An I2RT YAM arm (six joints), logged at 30 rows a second.
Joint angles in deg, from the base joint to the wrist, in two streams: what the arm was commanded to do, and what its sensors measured. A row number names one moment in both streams.
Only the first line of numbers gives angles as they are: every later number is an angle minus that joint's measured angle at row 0.
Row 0, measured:
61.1, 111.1, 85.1, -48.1, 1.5, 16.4
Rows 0 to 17, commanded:
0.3, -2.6, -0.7, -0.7, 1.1, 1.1
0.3, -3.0, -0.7, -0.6, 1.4, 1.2
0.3, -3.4, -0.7, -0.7, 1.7, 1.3
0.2, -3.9, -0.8, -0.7, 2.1, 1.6
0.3, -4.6, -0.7, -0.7, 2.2, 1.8
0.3, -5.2, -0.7, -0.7, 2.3, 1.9
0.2, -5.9, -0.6, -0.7, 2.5, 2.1
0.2, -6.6, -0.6, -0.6, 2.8, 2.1
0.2, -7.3, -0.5, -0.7, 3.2, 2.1
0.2, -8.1, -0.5, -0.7, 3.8, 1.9
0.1, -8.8, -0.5, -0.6, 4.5, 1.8
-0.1, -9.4, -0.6, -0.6, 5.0, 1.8
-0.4, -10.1, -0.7, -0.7, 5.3, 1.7
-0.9, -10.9, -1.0, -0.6, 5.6, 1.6
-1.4, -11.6, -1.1, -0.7, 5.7, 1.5
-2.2, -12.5, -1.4, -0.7, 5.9, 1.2
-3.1, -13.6, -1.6, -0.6, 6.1, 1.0
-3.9, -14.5, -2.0, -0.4, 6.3, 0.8
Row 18, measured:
-1.7, -11.7, -0.6, 0.0, 4.1, 1.0
